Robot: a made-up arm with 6 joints. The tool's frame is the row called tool.
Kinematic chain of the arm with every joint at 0, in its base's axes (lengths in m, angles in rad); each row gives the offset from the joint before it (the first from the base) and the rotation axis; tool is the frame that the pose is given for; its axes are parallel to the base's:
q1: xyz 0 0 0.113 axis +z
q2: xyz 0 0 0 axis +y
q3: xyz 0 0 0.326 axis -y
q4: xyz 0 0 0 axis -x
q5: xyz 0.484 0 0 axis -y
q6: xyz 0 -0.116 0 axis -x
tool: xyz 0 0 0
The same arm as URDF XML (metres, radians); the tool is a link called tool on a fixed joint. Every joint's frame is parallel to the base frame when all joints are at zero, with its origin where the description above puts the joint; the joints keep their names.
<robot name="arm">
  <link name="base_link"/>
  <link name="link1"/>
  <link name="link2"/>
  <link name="link3"/>
  <link name="link4"/>
  <link name="link5"/>
  <link name="link6"/>
  <link name="tool"/>
  <joint name="q1" type="continuous">
    <parent link="base_link"/>
    <child link="link1"/>
    <origin xyz="0 0 0.113" rpy="0 0 0"/>
    <axis xyz="0 0 1"/>
  </joint>
  <joint name="q2" type="continuous">
    <parent link="link1"/>
    <child link="link2"/>
    <origin xyz="0 0 0" rpy="0 0 0"/>
    <axis xyz="0 1 0"/>
  </joint>
  <joint name="q3" type="continuous">
    <parent link="link2"/>
    <child link="link3"/>
    <origin xyz="0 0 0.326" rpy="0 0 0"/>
    <axis xyz="0 -1 0"/>
  </joint>
  <joint name="q4" type="continuous">
    <parent link="link3"/>
    <child link="link4"/>
    <origin xyz="0 0 0" rpy="0 0 0"/>
    <axis xyz="-1 0 0"/>
  </joint>
  <joint name="q5" type="continuous">
    <parent link="link4"/>
    <child link="link5"/>
    <origin xyz="0.484 0 0" rpy="0 0 0"/>
    <axis xyz="0 -1 0"/>
  </joint>
  <joint name="q6" type="continuous">
    <parent link="link5"/>
    <child link="link6"/>
    <origin xyz="0 -0.116 0" rpy="0 0 0"/>
    <axis xyz="-1 0 0"/>
  </joint>
  <joint name="tool_fixed" type="fixed">
    <parent link="link6"/>
    <child link="tool"/>
    <origin xyz="0 0 0" rpy="0 0 0"/>
  </joint>
</robot>

